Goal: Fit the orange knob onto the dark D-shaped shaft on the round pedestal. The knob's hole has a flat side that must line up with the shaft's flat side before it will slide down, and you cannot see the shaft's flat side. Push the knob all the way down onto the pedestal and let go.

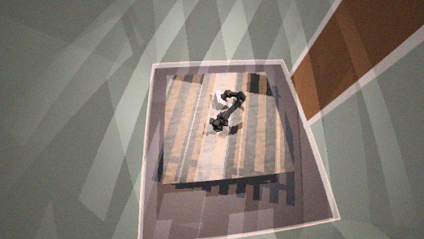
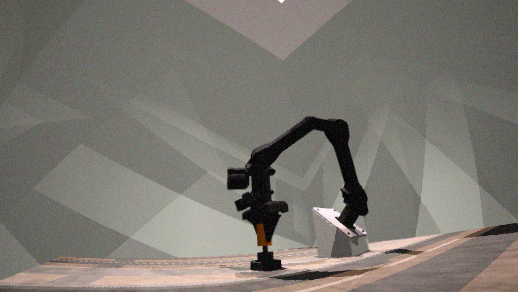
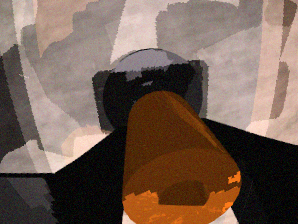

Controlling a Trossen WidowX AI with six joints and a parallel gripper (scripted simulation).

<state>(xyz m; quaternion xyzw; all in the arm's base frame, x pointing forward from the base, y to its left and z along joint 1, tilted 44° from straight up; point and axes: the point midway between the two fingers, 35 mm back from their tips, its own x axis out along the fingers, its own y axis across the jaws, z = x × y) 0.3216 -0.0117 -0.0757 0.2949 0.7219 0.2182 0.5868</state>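
Right now my gripper tip is 20 mm below the orange knob. Round my gripper tip: dark round pedestal 40 mm below.
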